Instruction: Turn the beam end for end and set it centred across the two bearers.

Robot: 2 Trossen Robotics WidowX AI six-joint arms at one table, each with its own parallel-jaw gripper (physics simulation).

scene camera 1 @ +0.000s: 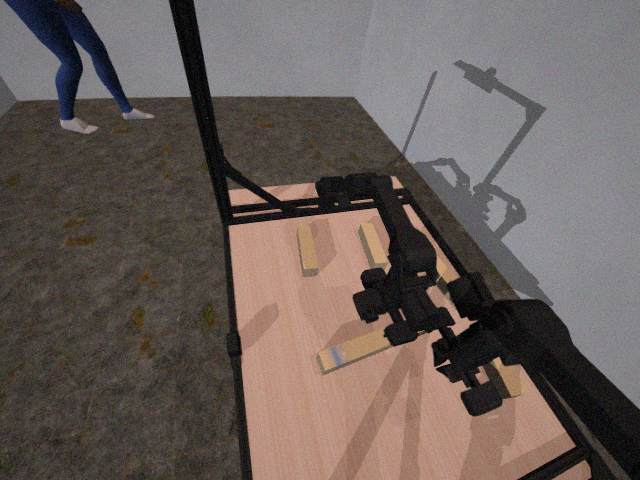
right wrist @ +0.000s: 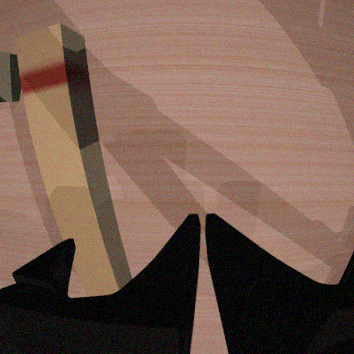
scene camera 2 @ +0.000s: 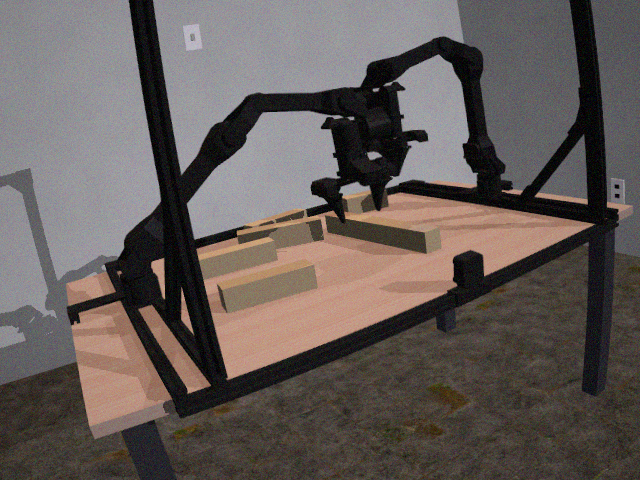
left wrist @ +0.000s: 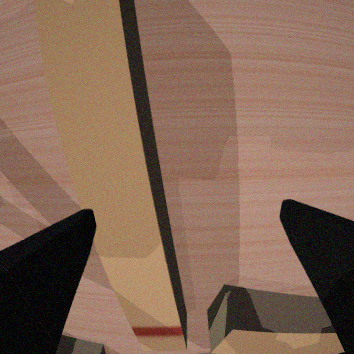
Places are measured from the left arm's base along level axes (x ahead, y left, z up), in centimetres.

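Where they show: left gripper, fingertip midpoint: (right wrist: 31, 235) (scene camera 2: 361, 216) (left wrist: 188, 214); right gripper, fingertip midpoint: (scene camera 1: 436, 367) (right wrist: 201, 222) (scene camera 2: 396, 176); left arm's base at its link origin: (scene camera 1: 325, 203) (scene camera 2: 143, 301); right arm's base at its link origin: (scene camera 2: 490, 195).
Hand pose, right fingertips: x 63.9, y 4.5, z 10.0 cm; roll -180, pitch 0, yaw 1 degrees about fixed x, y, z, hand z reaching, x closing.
Each offset is from my right fingertips to the top centre of the thing. "spot": to the spot under its first point. Level surfaces: height alone.
The pale beam {dx -10.7, dy -5.4, dz -7.5 cm} (scene camera 1: 356, 350) (scene camera 2: 379, 233) (left wrist: 115, 175) (right wrist: 65, 175) lies on the table, with a blue band {spot: dx -9.3, dy -18.6, dz -7.5 cm} (scene camera 1: 336, 356) near one end and a red band {spot: dx -12.2, dy +7.7, dz -7.5 cm} (left wrist: 159, 331) (right wrist: 45, 78) near the other. My left gripper (scene camera 2: 361, 214) (left wrist: 188, 214) is open and empty above the beam's red-banded part. My right gripper (right wrist: 201, 222) is shut with nothing between its fingertips, above the table beside the beam; its tips are hard to make out in the scene views. Plain pale blocks {dx -43.1, dy -17.2, dz -7.5 cm} (scene camera 1: 308, 250) {dx -40.7, dy +5.0, dz -7.5 cm} (scene camera 1: 373, 245) (scene camera 2: 268, 286) (scene camera 2: 240, 258) lie apart. I cannot tell which blocks are the two bearers.
More blocks {dx +4.3, dy +22.2, dz -7.2 cm} (scene camera 1: 509, 379) (scene camera 2: 364, 202) {dx -26.9, dy +11.9, dz -6.9 cm} (scene camera 2: 289, 233) lie along the table's wall side, one beside the beam's red-banded end. A black frame (scene camera 1: 238, 403) (scene camera 2: 336, 348) edges the table {dz -11.9 cm} (scene camera 1: 279, 413) (scene camera 2: 330, 310). The two arms are close together above the beam.
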